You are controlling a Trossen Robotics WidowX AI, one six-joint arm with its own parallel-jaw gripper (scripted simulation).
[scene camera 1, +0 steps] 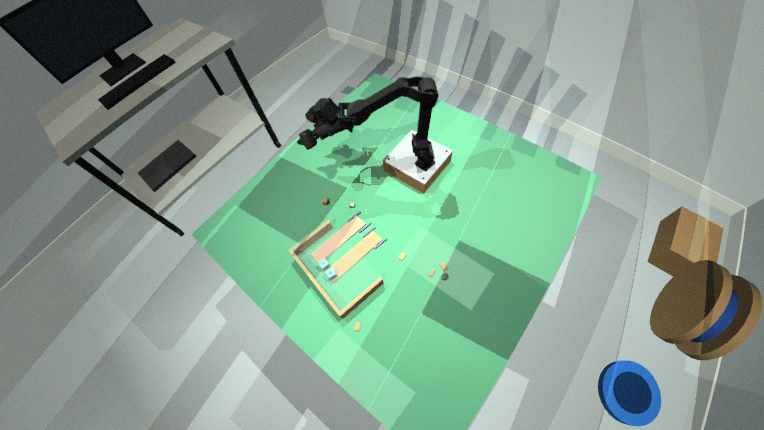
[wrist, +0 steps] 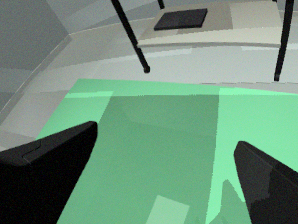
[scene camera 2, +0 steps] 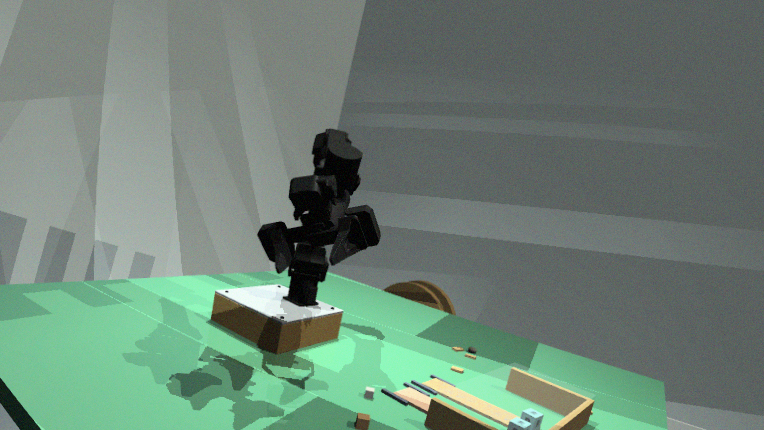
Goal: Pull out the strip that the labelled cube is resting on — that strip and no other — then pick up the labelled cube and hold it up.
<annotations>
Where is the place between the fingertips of the gripper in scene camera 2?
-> At 304, 267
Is the gripper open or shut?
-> Open.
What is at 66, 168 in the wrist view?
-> The gripper.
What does the gripper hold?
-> Nothing.
</annotations>
